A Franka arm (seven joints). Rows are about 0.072 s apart.
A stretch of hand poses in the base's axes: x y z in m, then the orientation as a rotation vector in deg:
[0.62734, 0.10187, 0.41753, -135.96, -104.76, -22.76]
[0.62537, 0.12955, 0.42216, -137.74, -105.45, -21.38]
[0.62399, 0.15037, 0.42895, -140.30, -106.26, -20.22]
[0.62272, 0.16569, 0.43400, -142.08, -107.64, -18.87]
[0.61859, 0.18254, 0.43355, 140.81, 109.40, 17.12]
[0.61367, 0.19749, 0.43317, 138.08, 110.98, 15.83]
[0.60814, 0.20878, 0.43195, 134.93, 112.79, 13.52]
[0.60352, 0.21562, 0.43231, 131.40, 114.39, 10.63]
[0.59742, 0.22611, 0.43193, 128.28, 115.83, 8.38]
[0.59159, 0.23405, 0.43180, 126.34, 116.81, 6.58]
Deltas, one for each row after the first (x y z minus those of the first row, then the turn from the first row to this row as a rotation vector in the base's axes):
[-0.00197, 0.02768, 0.00463, -1.91, -0.12, -0.50]
[-0.00335, 0.04850, 0.01142, -4.32, -0.74, -1.34]
[-0.00462, 0.06382, 0.01647, -6.59, -1.20, -1.54]
[-0.00875, 0.08067, 0.01602, -8.64, -1.48, -0.32]
[-0.01367, 0.09562, 0.01564, -10.24, -1.89, 1.43]
[-0.01920, 0.10691, 0.01442, -12.41, -1.96, 3.50]
[-0.02382, 0.11375, 0.01478, -15.12, -1.95, 5.64]
[-0.02992, 0.12424, 0.01440, -17.31, -2.01, 7.59]
[-0.03575, 0.13218, 0.01427, -18.78, -1.78, 8.89]

